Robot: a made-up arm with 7 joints. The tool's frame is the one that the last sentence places.
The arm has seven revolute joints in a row. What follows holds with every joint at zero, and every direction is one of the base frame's. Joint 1 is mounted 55 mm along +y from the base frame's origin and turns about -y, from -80 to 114.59 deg. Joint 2 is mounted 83 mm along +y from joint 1 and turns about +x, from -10 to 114.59 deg. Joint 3 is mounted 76 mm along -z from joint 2 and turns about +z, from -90 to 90 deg. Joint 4 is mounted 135 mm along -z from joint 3 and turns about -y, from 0 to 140 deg. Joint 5 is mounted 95 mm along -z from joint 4 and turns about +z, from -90 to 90 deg. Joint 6 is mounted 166 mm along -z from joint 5 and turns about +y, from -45 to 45 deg. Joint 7 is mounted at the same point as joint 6 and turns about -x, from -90 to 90 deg. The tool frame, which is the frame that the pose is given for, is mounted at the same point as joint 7; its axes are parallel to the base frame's.
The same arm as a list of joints. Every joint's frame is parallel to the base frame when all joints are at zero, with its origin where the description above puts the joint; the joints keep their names.
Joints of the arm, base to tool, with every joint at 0 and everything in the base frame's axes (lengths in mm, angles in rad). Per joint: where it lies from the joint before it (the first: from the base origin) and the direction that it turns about. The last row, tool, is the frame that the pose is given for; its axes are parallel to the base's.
joint 1: xyz 0 55 0 axis -y
joint 2: xyz 0 83 0 axis +x
joint 3: xyz 0 0 -76 axis +z
joint 4: xyz 0 0 -135 axis -y
joint 5: xyz 0 0 -95 axis +z
joint 6: xyz 0 0 -166 axis +y
joint 7: xyz 0 0 0 axis -x
tool: xyz 0 0 0
Joint limits (rad, base to tool): -1.3963..2 -0.1745..2 -1.5708..1.5708 0..2.4435 -1.5708..1.5708 -0.7854..0.7854 -1.5708..1.5708

